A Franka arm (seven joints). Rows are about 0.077 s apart.
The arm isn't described. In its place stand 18 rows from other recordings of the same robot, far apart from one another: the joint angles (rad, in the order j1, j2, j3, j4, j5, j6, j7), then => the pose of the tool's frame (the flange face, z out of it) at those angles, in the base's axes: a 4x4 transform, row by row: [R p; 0 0 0 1], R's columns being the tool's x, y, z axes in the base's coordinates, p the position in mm.
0.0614 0.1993 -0.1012 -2.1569 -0.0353 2.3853 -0.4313 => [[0.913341, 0.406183, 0.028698, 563.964], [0.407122, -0.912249, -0.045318, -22.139], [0.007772, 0.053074, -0.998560, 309.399], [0, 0, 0, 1]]
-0.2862 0.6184 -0.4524 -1.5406 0.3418 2.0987 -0.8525 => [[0.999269, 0.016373, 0.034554, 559.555], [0.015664, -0.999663, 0.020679, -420.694], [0.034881, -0.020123, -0.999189, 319.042], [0, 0, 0, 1]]
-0.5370 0.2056 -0.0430 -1.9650 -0.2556 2.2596 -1.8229 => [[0.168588, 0.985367, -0.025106, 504.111], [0.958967, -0.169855, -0.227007, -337.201], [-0.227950, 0.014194, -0.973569, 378.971], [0, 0, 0, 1]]
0.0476 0.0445 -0.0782 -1.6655 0.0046 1.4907 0.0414 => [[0.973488, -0.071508, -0.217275, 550.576], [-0.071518, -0.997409, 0.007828, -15.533], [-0.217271, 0.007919, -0.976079, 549.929], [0, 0, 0, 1]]
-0.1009 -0.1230 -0.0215 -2.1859 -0.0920 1.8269 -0.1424 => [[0.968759, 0.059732, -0.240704, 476.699], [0.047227, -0.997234, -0.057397, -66.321], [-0.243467, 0.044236, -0.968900, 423.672], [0, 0, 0, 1]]
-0.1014 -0.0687 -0.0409 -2.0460 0.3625 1.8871 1.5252 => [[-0.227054, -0.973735, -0.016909, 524.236], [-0.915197, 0.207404, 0.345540, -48.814], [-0.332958, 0.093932, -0.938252, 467.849], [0, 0, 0, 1]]
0.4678 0.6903 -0.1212 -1.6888 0.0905 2.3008 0.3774 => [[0.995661, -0.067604, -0.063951, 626.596], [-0.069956, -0.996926, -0.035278, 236.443], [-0.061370, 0.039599, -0.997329, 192.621], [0, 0, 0, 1]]
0.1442 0.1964 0.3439 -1.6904 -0.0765 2.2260 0.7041 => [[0.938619, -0.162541, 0.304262, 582.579], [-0.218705, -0.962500, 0.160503, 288.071], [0.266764, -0.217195, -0.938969, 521.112], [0, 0, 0, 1]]
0.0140 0.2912 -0.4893 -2.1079 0.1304 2.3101 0.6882 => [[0.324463, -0.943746, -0.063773, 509.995], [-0.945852, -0.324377, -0.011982, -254.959], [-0.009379, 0.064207, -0.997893, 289.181], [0, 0, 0, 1]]
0.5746 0.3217 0.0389 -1.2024 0.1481 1.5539 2.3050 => [[-0.122584, -0.990159, -0.067513, 524.069], [-0.982718, 0.111593, 0.147687, 382.935], [-0.138700, 0.084450, -0.986727, 604.218], [0, 0, 0, 1]]
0.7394 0.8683 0.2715 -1.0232 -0.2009 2.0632 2.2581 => [[0.290808, -0.951756, 0.097938, 492.229], [-0.947225, -0.271961, 0.169710, 618.010], [-0.134887, -0.142122, -0.980616, 353.996], [0, 0, 0, 1]]
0.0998 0.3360 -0.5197 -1.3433 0.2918 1.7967 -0.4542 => [[0.980112, 0.033620, 0.195576, 636.980], [0.024238, -0.998447, 0.050168, -196.075], [0.196958, -0.044430, -0.979405, 572.690], [0, 0, 0, 1]]
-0.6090 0.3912 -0.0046 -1.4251 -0.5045 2.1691 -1.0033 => [[0.832820, 0.548800, 0.072312, 570.018], [0.494987, -0.679860, -0.541090, -423.734], [-0.247788, 0.486424, -0.837850, 515.093], [0, 0, 0, 1]]
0.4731 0.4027 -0.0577 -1.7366 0.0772 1.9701 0.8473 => [[0.881337, -0.440157, -0.171773, 579.220], [-0.450301, -0.892574, -0.023254, 264.139], [-0.143085, 0.097844, -0.984862, 334.319], [0, 0, 0, 1]]
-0.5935 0.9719 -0.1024 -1.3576 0.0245 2.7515 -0.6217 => [[0.955026, -0.076249, 0.286550, 601.815], [0.015005, -0.952707, -0.303519, -476.400], [0.296141, 0.294169, -0.908716, 179.619], [0, 0, 0, 1]]
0.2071 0.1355 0.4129 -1.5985 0.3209 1.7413 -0.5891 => [[0.425885, 0.885047, -0.187919, 483.162], [0.880674, -0.357879, 0.310381, 362.408], [0.207450, -0.297682, -0.931853, 560.206], [0, 0, 0, 1]]
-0.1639 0.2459 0.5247 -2.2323 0.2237 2.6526 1.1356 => [[0.560950, -0.818275, 0.125540, 531.309], [-0.811045, -0.512809, 0.281484, 191.018], [-0.165953, -0.259717, -0.951318, 294.719], [0, 0, 0, 1]]
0.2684 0.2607 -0.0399 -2.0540 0.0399 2.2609 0.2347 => [[0.997909, -0.031521, -0.056433, 566.250], [-0.031127, -0.999485, 0.007847, 133.295], [-0.056651, -0.006074, -0.998376, 306.276], [0, 0, 0, 1]]
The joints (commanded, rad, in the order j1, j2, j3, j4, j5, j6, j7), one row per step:
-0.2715 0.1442 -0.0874 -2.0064 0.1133 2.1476 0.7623
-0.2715 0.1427 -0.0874 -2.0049 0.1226 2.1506 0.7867
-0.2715 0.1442 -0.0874 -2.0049 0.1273 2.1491 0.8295
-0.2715 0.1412 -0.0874 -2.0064 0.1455 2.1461 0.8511
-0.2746 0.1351 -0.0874 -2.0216 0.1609 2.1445 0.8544
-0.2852 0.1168 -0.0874 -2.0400 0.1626 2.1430 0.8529
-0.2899 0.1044 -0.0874 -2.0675 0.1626 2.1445 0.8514
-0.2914 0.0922 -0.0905 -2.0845 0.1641 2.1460 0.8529
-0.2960 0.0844 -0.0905 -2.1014 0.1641 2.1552 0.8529
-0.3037 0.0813 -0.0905 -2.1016 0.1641 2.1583 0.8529
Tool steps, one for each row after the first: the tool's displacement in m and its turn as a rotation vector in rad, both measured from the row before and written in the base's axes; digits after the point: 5 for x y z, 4 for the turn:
0.00071 0.00010 0.00185 0.0059 -0.0064 -0.0296
0.00002 0.00023 -0.00098 0.0063 0.0050 -0.0450
-0.00047 0.00101 0.00087 0.0161 -0.0022 -0.0311
-0.00436 0.00032 -0.00344 0.0165 0.0055 -0.0148
-0.00748 -0.00372 0.00203 0.0035 0.0002 -0.0101
-0.00796 0.00004 -0.00525 0.0058 0.0122 -0.0037
-0.00542 -0.00069 -0.00065 0.0030 0.0026 -0.0073
-0.00454 -0.00124 -0.00246 -0.0001 0.0001 -0.0059
-0.00147 -0.00410 0.00189 -0.0023 -0.0055 -0.0081

